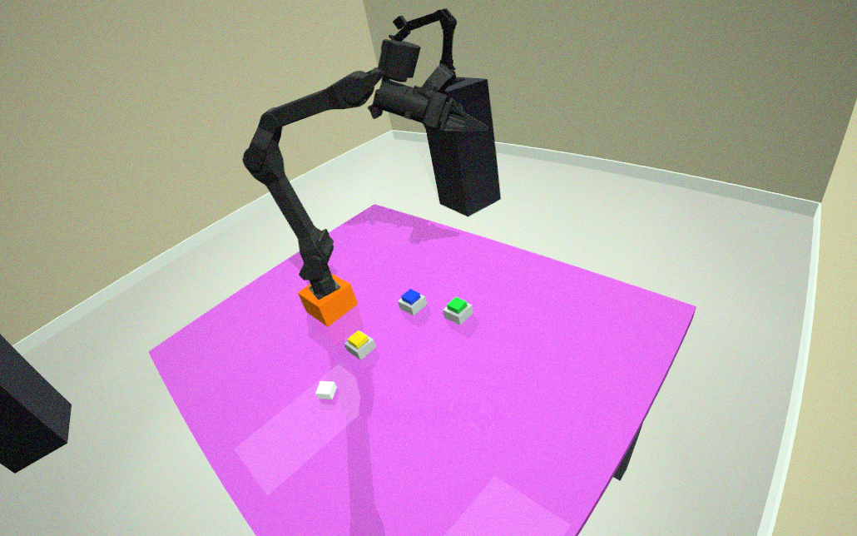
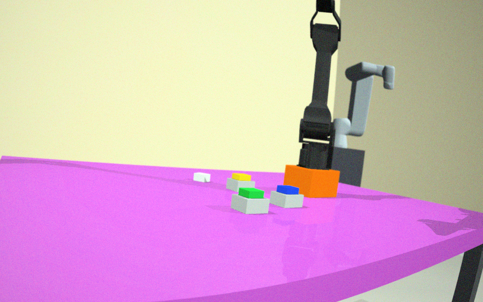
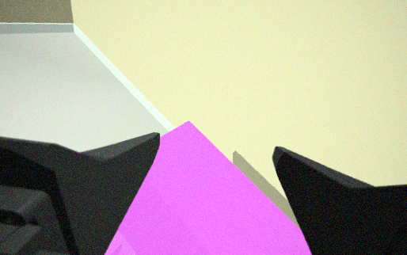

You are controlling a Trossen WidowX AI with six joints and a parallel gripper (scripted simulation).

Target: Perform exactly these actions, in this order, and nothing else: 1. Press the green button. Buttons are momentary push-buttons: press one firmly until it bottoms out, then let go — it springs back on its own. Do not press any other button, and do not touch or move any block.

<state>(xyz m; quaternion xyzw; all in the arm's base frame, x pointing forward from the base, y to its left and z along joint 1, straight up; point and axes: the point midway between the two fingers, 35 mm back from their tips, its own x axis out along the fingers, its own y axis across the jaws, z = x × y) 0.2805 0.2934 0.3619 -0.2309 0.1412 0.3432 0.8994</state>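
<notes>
My gripper tip is now 38 cm above the green button, 10 cm to the left of it and 4 cm past it. Also, from my gripper tip: yellow button: 38 cm below, 33 cm to the right, 12 cm behind; blue button: 38 cm below, 16 cm to the right, 15 cm behind; white block: 45 cm to the right, 40 cm below, 6 cm behind.
</notes>
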